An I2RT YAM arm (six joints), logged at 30 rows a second.
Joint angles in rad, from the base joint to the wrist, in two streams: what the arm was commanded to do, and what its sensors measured. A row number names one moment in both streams.
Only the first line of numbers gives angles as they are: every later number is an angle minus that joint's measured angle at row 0.
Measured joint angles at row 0:
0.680, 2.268, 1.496, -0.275, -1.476, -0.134
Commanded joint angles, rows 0 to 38:
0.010, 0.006, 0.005, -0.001, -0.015, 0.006
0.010, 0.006, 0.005, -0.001, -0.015, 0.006
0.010, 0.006, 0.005, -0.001, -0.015, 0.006
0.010, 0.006, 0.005, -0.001, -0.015, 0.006
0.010, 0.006, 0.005, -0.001, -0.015, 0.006
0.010, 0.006, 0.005, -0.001, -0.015, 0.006
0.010, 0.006, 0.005, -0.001, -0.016, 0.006
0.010, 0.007, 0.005, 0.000, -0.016, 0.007
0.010, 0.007, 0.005, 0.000, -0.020, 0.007
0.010, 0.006, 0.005, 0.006, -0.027, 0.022
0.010, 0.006, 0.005, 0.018, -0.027, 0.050
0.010, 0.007, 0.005, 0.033, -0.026, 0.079
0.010, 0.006, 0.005, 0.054, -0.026, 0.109
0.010, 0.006, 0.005, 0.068, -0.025, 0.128
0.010, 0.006, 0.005, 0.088, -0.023, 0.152
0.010, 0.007, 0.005, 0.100, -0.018, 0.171
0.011, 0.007, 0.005, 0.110, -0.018, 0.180
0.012, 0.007, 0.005, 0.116, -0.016, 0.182
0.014, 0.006, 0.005, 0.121, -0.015, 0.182
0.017, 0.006, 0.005, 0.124, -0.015, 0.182
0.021, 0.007, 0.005, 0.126, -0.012, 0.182
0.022, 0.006, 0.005, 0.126, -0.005, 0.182
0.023, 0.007, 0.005, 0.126, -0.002, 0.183
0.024, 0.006, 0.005, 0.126, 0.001, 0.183
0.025, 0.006, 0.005, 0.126, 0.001, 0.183
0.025, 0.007, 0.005, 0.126, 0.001, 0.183
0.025, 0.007, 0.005, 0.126, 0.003, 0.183
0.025, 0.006, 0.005, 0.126, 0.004, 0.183
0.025, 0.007, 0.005, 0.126, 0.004, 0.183
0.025, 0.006, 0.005, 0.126, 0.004, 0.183
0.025, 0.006, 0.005, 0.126, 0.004, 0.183
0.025, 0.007, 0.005, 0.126, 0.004, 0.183
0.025, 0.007, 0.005, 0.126, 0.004, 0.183
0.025, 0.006, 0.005, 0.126, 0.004, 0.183
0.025, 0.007, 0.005, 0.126, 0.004, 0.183
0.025, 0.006, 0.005, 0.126, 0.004, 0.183
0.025, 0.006, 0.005, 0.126, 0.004, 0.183
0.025, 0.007, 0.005, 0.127, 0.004, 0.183
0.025, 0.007, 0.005, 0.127, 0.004, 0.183
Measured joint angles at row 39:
0.019, 0.000, 0.000, 0.123, 0.011, 0.176
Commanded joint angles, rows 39 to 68:
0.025, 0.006, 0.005, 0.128, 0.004, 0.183
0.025, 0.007, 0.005, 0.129, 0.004, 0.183
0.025, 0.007, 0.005, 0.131, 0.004, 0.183
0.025, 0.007, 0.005, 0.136, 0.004, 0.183
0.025, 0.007, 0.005, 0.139, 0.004, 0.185
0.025, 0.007, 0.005, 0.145, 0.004, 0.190
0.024, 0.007, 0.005, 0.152, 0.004, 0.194
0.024, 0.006, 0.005, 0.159, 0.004, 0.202
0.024, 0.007, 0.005, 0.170, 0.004, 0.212
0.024, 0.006, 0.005, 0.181, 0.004, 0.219
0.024, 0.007, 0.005, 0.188, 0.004, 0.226
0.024, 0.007, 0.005, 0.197, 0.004, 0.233
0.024, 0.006, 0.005, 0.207, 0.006, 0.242
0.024, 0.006, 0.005, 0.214, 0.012, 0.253
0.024, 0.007, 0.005, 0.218, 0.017, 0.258
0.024, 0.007, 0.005, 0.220, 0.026, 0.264
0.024, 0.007, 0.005, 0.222, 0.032, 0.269
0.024, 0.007, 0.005, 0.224, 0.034, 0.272
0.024, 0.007, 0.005, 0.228, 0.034, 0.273
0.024, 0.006, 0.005, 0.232, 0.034, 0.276
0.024, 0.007, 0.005, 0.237, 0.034, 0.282
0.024, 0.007, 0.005, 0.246, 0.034, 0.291
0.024, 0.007, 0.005, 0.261, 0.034, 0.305
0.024, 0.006, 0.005, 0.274, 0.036, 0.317
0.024, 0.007, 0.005, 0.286, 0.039, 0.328
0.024, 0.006, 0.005, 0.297, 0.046, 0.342
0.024, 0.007, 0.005, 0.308, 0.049, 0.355
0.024, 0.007, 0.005, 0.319, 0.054, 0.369
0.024, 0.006, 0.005, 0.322, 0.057, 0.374
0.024, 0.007, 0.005, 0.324, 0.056, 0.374
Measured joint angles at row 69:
0.027, 0.004, -0.009, 0.302, 0.028, 0.333
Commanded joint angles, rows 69 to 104:
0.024, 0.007, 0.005, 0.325, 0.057, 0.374
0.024, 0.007, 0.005, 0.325, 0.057, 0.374
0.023, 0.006, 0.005, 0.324, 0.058, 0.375
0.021, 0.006, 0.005, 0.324, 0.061, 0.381
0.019, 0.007, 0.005, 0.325, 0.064, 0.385
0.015, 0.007, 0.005, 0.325, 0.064, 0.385
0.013, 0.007, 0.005, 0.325, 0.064, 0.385
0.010, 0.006, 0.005, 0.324, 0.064, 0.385
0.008, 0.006, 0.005, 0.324, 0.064, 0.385
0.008, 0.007, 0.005, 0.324, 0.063, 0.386
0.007, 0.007, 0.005, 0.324, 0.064, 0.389
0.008, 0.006, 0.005, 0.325, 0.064, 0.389
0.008, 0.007, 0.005, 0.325, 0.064, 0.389
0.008, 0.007, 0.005, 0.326, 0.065, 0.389
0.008, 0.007, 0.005, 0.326, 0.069, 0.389
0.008, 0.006, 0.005, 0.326, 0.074, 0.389
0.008, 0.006, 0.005, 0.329, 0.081, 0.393
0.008, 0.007, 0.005, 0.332, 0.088, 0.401
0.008, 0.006, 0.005, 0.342, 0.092, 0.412
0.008, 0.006, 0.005, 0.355, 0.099, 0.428
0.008, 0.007, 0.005, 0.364, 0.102, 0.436
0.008, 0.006, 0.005, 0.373, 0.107, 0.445
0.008, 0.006, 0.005, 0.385, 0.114, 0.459
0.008, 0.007, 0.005, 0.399, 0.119, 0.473
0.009, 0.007, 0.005, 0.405, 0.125, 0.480
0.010, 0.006, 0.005, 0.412, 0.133, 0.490
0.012, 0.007, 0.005, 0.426, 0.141, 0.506
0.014, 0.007, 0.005, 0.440, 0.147, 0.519
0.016, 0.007, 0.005, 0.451, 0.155, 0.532
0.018, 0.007, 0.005, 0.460, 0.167, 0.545
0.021, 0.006, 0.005, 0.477, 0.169, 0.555
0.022, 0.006, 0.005, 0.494, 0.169, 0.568
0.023, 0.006, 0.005, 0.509, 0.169, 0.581
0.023, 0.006, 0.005, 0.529, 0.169, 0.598
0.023, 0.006, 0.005, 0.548, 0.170, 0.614
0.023, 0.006, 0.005, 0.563, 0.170, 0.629
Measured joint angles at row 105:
0.023, 0.013, -0.015, 0.512, 0.078, 0.553
